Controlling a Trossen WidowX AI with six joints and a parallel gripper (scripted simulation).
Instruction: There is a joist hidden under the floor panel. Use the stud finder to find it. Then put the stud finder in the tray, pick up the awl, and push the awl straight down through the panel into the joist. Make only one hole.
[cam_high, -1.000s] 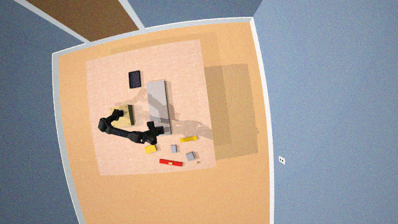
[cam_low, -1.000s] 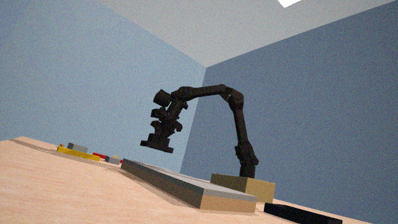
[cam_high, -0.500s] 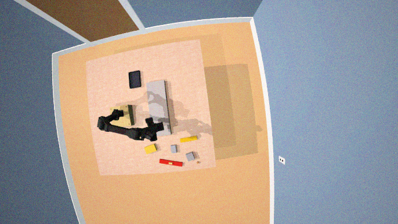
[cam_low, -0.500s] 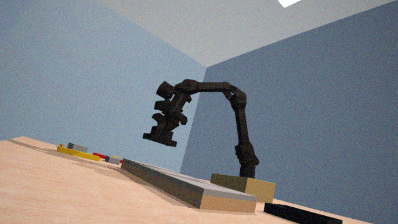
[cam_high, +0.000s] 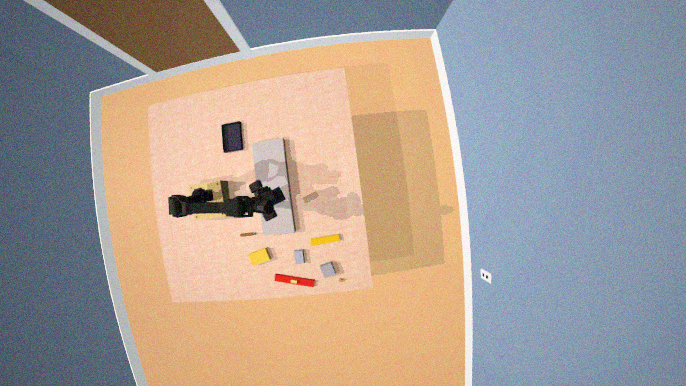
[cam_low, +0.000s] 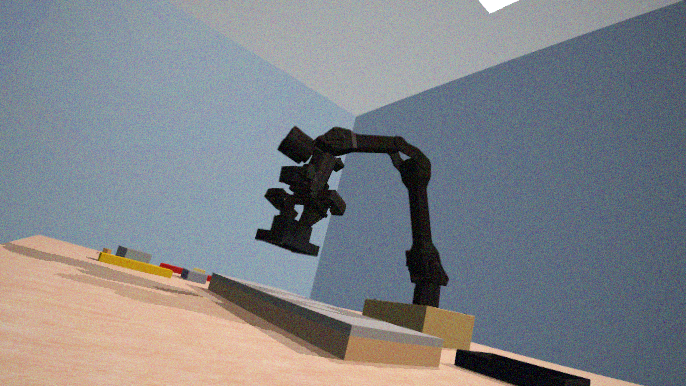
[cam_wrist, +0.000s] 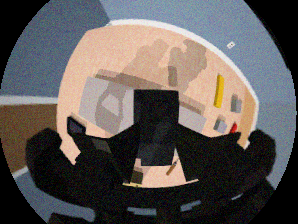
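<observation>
The dark tray lies 370 mm to the left of my gripper tip, 260 mm behind it and 140 mm below it. Round my gripper tip: green light (30 mm above, 20 mm ahead, 10 mm to the left); then awl (200 mm to the right, 190 mm behind, 150 mm below); then stud finder (20 mm above, 10 mm ahead).
</observation>
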